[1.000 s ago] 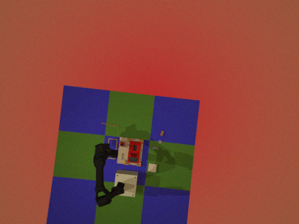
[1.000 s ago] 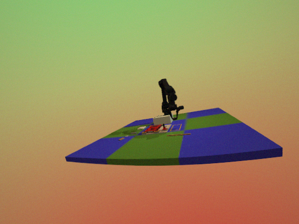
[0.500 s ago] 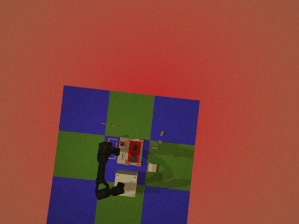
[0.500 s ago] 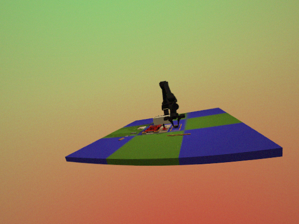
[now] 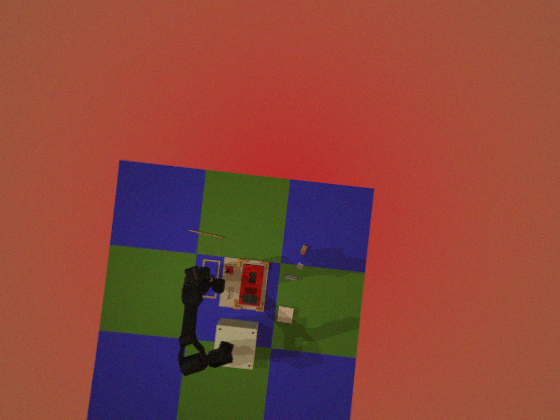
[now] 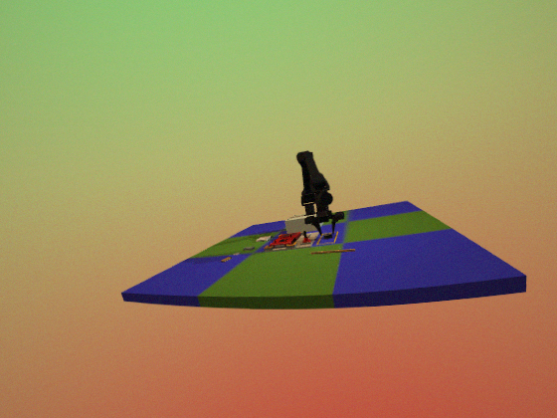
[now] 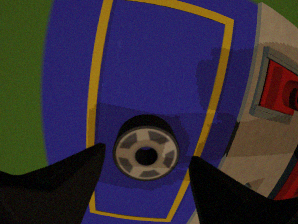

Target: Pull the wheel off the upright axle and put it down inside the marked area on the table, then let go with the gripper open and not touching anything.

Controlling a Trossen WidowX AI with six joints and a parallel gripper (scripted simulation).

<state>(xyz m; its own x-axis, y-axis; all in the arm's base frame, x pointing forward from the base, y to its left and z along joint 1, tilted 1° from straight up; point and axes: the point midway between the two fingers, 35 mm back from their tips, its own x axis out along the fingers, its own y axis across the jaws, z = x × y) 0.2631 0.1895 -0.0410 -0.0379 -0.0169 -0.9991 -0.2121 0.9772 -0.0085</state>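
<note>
The wheel lies right at my gripper tip. Also, from my gripper tip: dark upright axle (80 mm ahead, 80 mm to the right, 20 mm above); beige tile (50 mm behind, 420 mm to the right, 10 mm below); thin wooden stick (210 mm ahead, 90 mm to the left, 10 mm below).
</note>
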